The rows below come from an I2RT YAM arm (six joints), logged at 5 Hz.
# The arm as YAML. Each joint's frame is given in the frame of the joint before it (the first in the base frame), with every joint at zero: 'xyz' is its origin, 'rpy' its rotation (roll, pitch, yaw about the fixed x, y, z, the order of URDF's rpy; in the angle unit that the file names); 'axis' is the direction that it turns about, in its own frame. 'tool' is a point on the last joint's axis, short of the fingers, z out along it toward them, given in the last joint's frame.
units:
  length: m
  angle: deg
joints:
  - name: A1
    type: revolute
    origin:
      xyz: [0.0, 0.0, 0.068]
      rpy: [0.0, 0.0, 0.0]
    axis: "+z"
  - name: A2
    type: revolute
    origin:
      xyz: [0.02, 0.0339, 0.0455]
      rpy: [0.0, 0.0, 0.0]
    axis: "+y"
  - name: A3
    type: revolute
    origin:
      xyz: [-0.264, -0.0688, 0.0]
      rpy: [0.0, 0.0, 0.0]
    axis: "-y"
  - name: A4
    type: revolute
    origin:
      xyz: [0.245, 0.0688, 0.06]
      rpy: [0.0, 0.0, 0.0]
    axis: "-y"
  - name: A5
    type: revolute
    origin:
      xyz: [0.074, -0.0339, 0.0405]
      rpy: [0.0, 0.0, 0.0]
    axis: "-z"
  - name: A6
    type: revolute
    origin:
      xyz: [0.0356, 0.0, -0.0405]
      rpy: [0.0, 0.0, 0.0]
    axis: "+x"
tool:
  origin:
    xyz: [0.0, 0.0, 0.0]
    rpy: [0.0, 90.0, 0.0]
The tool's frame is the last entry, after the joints.
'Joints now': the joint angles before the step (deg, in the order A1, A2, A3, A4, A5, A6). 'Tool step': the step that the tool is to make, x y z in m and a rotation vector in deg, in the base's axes. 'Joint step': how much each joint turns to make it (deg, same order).
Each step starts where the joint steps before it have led.
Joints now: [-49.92 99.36 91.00 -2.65 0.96 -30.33]
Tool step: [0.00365 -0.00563 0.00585 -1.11 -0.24 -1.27]
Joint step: [0.00 1.51 2.70 -0.17 1.35 -0.29]
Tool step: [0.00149 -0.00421 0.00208 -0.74 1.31 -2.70]
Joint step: [0.03 1.06 1.84 -1.00 2.95 -0.98]
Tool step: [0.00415 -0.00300 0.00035 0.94 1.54 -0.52]
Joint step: [0.23 1.40 2.52 -2.79 0.85 -0.42]
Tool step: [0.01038 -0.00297 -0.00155 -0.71 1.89 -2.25]
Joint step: [1.06 2.19 2.62 -0.98 3.63 -1.17]
